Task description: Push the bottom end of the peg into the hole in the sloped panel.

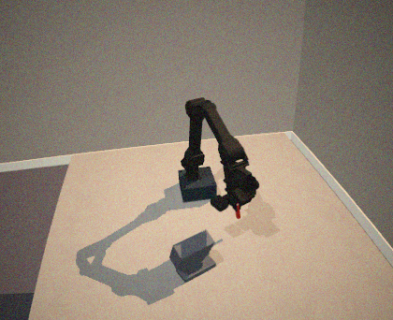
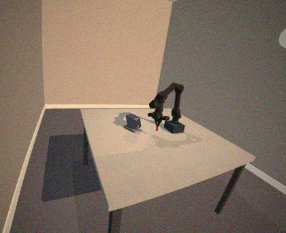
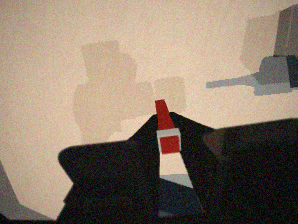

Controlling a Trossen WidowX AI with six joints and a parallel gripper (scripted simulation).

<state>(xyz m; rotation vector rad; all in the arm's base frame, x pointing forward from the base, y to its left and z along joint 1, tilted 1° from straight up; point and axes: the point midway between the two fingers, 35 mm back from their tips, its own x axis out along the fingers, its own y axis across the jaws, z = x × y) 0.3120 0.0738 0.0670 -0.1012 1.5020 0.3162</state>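
Right now my gripper tip is 100 mm short of the grey sloped panel, 220 mm to the left of it and 30 mm above it. Also, from my gripper tip: red square peg 20 mm above.
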